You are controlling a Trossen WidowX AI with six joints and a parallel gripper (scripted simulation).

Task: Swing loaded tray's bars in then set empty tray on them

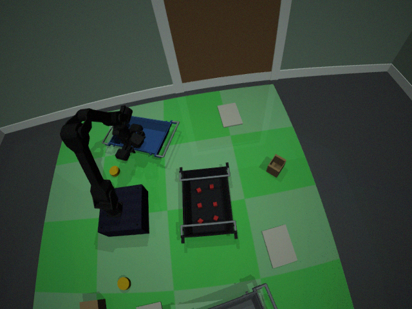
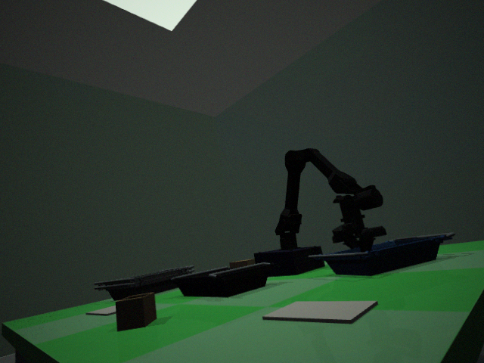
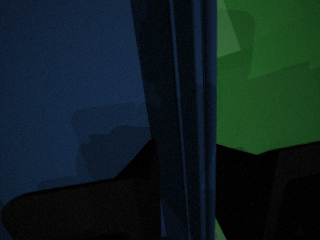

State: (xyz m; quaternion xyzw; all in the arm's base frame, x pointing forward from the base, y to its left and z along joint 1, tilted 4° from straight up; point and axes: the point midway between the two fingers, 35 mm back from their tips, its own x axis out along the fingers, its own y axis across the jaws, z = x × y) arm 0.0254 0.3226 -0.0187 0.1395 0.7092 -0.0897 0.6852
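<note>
Right now the blue tray is 70 mm to the left of my gripper tip, 30 mm ahead of it and 30 mm above it. The rest, counted from my gripper tip: brown box 650 mm ahead, 150 mm to the right.
</note>
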